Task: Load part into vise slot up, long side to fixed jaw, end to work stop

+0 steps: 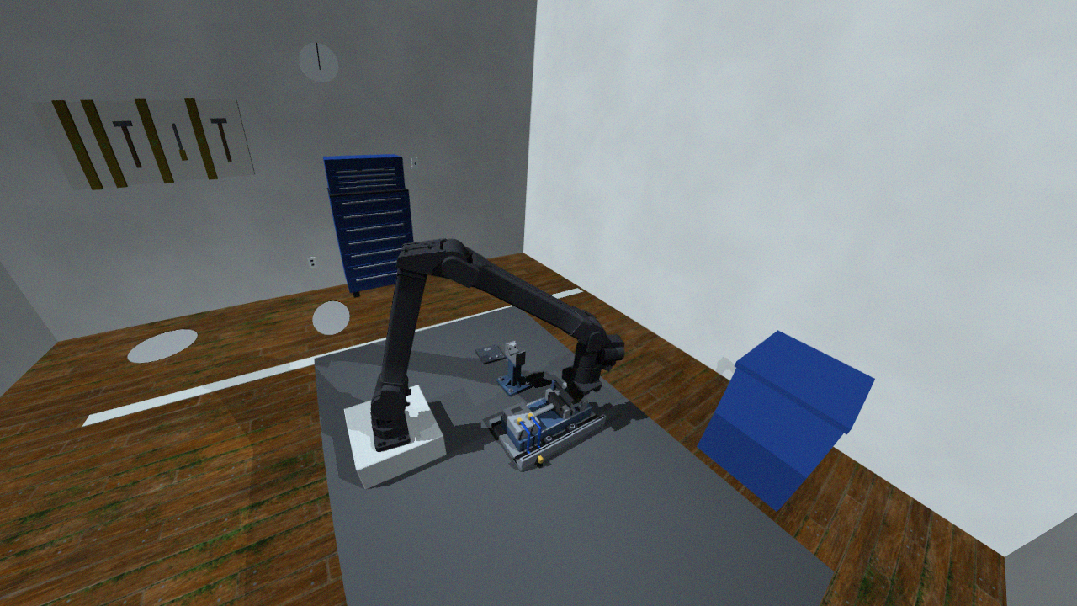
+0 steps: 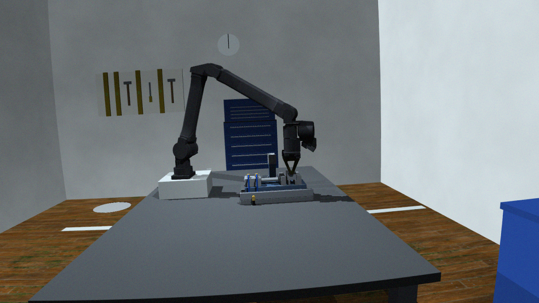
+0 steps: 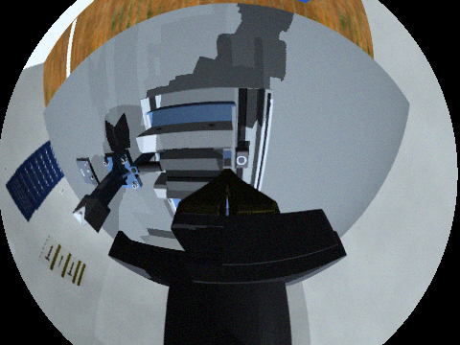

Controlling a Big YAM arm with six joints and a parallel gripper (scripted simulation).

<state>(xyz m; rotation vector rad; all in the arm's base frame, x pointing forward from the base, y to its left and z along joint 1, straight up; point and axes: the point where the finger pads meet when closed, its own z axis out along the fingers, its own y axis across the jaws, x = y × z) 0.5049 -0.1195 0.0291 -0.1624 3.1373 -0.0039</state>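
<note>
Right now my hand is 7 cm past the vise, 7 cm above it and 4 cm to the right of it. Also, from my hand: air cylinder: 17 cm behind, 3 cm to the left, 3 cm below; part: 3 cm to the left, 1 cm below.
</note>
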